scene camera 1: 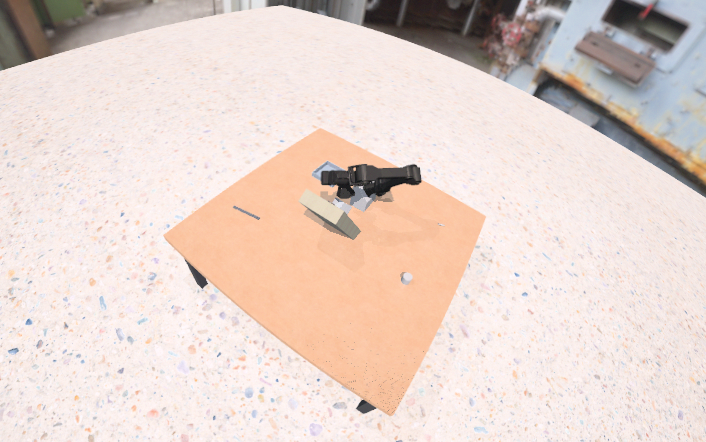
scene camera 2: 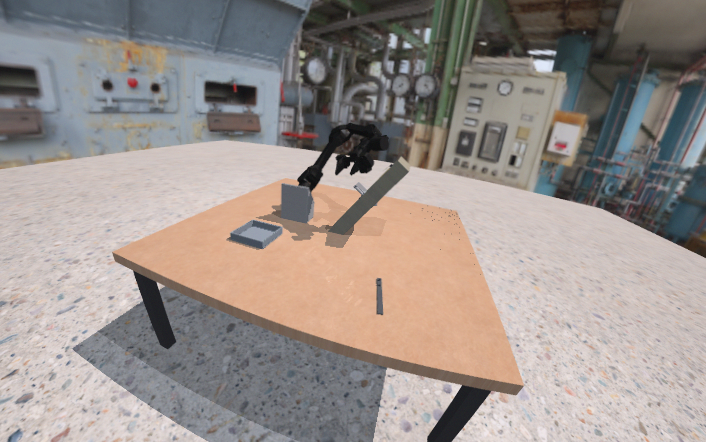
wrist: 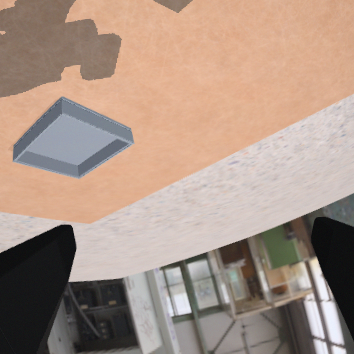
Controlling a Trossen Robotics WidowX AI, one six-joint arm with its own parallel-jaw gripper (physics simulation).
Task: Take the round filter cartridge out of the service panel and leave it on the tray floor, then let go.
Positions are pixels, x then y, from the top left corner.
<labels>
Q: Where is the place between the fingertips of my gripper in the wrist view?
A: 196,235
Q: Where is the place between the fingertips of my gripper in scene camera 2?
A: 342,174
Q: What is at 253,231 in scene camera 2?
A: A grey tray.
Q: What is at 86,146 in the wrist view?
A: A grey tray.
</labels>
